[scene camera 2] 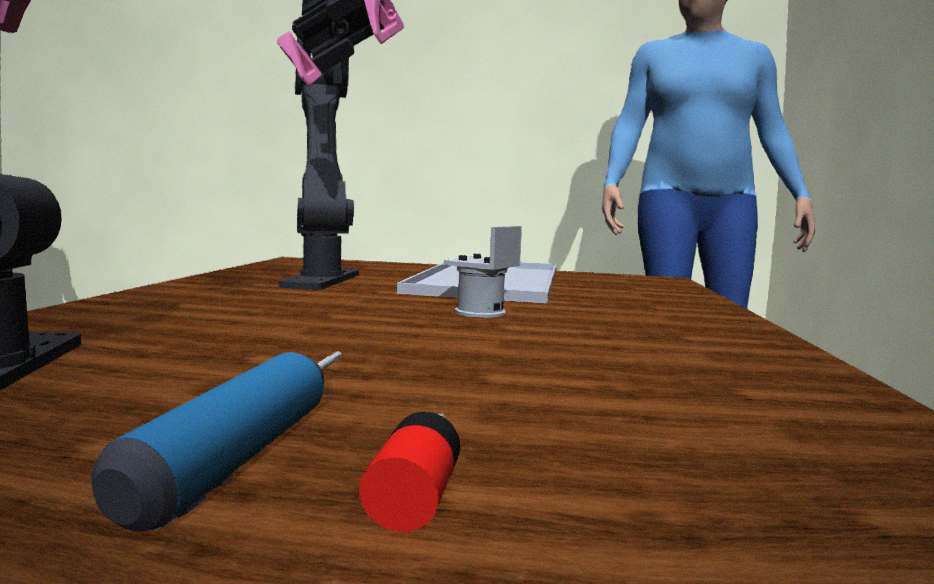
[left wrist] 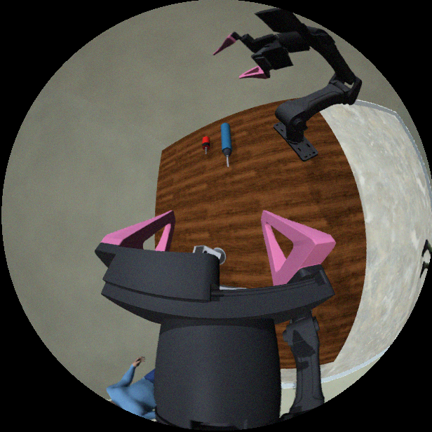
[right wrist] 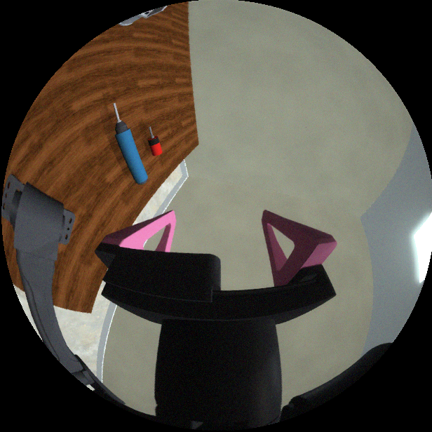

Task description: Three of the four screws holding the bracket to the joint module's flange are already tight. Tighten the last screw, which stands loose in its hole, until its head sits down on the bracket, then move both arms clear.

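Places are measured from the left arm's base along level axes (x left, y back, z up), in metres.
Pixels of known places: left gripper, fingertip midpoint: [scene camera 2: 341, 60]; left arm's base, origin of the base link: [scene camera 2: 322, 280].
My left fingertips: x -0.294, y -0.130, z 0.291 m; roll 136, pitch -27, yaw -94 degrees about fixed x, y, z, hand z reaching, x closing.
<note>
Ahead of a thing's pixels: the offset from my left fingertips to its top centre. "*": to the spot under its first point. Level surfaces: height alone.
The joint module @[dx +0.090, dy -0.157, dz -0.227 m] [scene camera 2: 480, 294] [left wrist: 220, 256] stands upright with the grey bracket [scene camera 2: 506, 246] [left wrist: 201, 251] on top. Black screw heads @[dx +0.081, dy -0.134, dz -0.219 m] [scene camera 2: 462, 257] show on the bracket in scene camera 2; which one is loose cannot be told. A blue electric screwdriver @[* dx -0.417, dy -0.092, dz -0.256 m] [scene camera 2: 220, 420] [left wrist: 226, 137] [right wrist: 132, 156] with a metal bit lies on the table. A short red-and-black screwdriver @[dx -0.384, dy -0.181, dz -0.257 m] [scene camera 2: 406, 475] [left wrist: 206, 142] [right wrist: 156, 146] lies beside it. My left gripper [scene camera 2: 347, 58] [left wrist: 217, 214] is open and empty, high above the table. My right gripper [left wrist: 227, 65] [right wrist: 218, 214] is open and empty, raised beyond the table's edge.
A shallow grey tray @[* dx +0.196, dy -0.211, dz -0.283 m] [scene camera 2: 526, 296] lies behind the joint module on the wooden table @[dz -0.291 m] [scene camera 2: 654, 413] [left wrist: 250, 195] [right wrist: 75, 150]. The right arm's base [left wrist: 300, 150] is bolted down near the table's edge. A person in blue [scene camera 2: 702, 123] [left wrist: 132, 392] stands beyond the far edge.
</note>
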